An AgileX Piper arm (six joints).
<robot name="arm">
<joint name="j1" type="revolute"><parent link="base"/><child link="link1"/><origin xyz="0 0 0.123" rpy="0 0 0"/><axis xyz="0 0 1"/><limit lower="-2.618" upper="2.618"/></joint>
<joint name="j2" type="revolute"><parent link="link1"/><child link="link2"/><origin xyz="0 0 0" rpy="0 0 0"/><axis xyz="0 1 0"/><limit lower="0" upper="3.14"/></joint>
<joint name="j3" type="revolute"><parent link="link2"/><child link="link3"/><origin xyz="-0.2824 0 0.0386" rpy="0 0 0"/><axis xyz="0 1 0"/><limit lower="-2.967" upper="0"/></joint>
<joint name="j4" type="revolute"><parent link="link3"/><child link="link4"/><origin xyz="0.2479 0 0.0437" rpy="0 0 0"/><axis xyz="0.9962 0 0.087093"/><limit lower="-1.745" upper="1.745"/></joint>
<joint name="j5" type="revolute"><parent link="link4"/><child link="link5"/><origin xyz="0 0 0" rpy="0 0 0"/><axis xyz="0 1 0"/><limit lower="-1.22" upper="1.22"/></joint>
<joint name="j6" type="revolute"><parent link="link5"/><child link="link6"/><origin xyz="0.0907 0 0.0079" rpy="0 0 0"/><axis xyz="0.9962 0 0.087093"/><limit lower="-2.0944" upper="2.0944"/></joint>
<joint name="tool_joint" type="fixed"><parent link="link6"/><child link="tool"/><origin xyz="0 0 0" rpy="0 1.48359 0"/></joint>
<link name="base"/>
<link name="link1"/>
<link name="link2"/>
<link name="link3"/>
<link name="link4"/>
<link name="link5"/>
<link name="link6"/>
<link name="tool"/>
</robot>
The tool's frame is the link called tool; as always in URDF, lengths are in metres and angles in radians.
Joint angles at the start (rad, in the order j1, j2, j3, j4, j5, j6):
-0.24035, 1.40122, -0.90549, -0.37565, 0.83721, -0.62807
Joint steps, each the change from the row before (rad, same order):
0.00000, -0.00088, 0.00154, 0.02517, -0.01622, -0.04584
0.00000, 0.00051, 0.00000, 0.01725, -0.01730, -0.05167
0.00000, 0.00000, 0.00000, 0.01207, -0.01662, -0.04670
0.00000, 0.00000, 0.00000, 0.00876, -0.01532, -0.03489
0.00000, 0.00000, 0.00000, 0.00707, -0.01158, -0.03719
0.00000, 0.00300, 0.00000, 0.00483, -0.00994, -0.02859
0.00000, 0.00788, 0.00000, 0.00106, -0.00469, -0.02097
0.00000, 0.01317, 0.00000, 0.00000, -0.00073, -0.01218
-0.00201, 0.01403, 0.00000, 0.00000, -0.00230, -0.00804
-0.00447, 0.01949, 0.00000, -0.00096, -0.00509, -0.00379
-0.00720, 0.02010, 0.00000, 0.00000, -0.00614, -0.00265
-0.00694, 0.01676, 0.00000, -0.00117, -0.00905, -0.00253
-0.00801, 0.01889, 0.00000, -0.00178, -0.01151, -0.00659
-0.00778, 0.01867, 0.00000, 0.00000, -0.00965, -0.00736
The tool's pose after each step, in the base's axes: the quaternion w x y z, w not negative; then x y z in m. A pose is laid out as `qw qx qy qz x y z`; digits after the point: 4 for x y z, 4 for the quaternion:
0.0854 -0.3020 0.9272 -0.2046 0.2480 -0.0843 0.2461
0.0912 -0.3225 0.9199 -0.2036 0.2496 -0.0833 0.2461
0.0964 -0.3416 0.9122 -0.2047 0.2512 -0.0825 0.2464
0.1015 -0.3559 0.9058 -0.2064 0.2525 -0.0820 0.2467
0.1042 -0.3713 0.8988 -0.2083 0.2536 -0.0816 0.2469
0.1055 -0.3834 0.8933 -0.2095 0.2548 -0.0814 0.2464
0.1025 -0.3933 0.8894 -0.2089 0.2561 -0.0815 0.2444
0.0965 -0.4000 0.8879 -0.2058 0.2577 -0.0819 0.2409
0.0911 -0.4039 0.8874 -0.2025 0.2593 -0.0828 0.2372
0.0848 -0.4057 0.8882 -0.1985 0.2615 -0.0846 0.2320
0.0788 -0.4055 0.8897 -0.1941 0.2635 -0.0870 0.2267
0.0752 -0.4055 0.8906 -0.1918 0.2653 -0.0894 0.2223
0.0713 -0.4073 0.8906 -0.1896 0.2673 -0.0921 0.2173
0.0670 -0.4089 0.8908 -0.1865 0.2691 -0.0947 0.2123

